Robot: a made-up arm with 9 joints. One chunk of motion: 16 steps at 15 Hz.
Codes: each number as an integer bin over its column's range. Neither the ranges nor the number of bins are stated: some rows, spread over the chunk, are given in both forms.
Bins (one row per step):
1: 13 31 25 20 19 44 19 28 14
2: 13 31 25 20 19 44 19 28 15
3: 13 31 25 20 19 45 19 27 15
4: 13 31 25 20 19 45 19 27 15
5: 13 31 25 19 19 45 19 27 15
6: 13 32 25 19 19 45 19 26 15
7: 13 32 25 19 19 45 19 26 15
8: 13 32 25 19 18 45 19 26 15
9: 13 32 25 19 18 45 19 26 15
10: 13 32 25 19 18 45 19 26 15
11: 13 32 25 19 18 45 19 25 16
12: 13 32 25 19 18 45 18 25 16
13: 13 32 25 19 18 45 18 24 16
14: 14 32 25 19 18 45 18 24 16
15: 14 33 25 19 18 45 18 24 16
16: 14 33 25 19 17 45 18 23 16
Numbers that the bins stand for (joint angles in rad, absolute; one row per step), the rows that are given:
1: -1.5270 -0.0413 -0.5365 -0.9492 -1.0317 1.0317 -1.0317 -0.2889 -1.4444
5: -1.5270 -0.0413 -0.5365 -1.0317 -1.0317 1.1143 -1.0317 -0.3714 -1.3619
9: -1.5270 0.0413 -0.5365 -1.0317 -1.1143 1.1143 -1.0317 -0.4540 -1.3619
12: -1.5270 0.0413 -0.5365 -1.0317 -1.1143 1.1143 -1.1143 -0.5365 -1.2794
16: -1.4444 0.1238 -0.5365 -1.0317 -1.1968 1.1143 -1.1143 -0.7016 -1.2794
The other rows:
2: -1.5270 -0.0413 -0.5365 -0.9492 -1.0317 1.0317 -1.0317 -0.2889 -1.3619
3: -1.5270 -0.0413 -0.5365 -0.9492 -1.0317 1.1143 -1.0317 -0.3714 -1.3619
4: -1.5270 -0.0413 -0.5365 -0.9492 -1.0317 1.1143 -1.0317 -0.3714 -1.3619
6: -1.5270 0.0413 -0.5365 -1.0317 -1.0317 1.1143 -1.0317 -0.4540 -1.3619
7: -1.5270 0.0413 -0.5365 -1.0317 -1.0317 1.1143 -1.0317 -0.4540 -1.3619
8: -1.5270 0.0413 -0.5365 -1.0317 -1.1143 1.1143 -1.0317 -0.4540 -1.3619
10: -1.5270 0.0413 -0.5365 -1.0317 -1.1143 1.1143 -1.0317 -0.4540 -1.3619
11: -1.5270 0.0413 -0.5365 -1.0317 -1.1143 1.1143 -1.0317 -0.5365 -1.2794
13: -1.5270 0.0413 -0.5365 -1.0317 -1.1143 1.1143 -1.1143 -0.6190 -1.2794
14: -1.4444 0.0413 -0.5365 -1.0317 -1.1143 1.1143 -1.1143 -0.6190 -1.2794
15: -1.4444 0.1238 -0.5365 -1.0317 -1.1143 1.1143 -1.1143 -0.6190 -1.2794

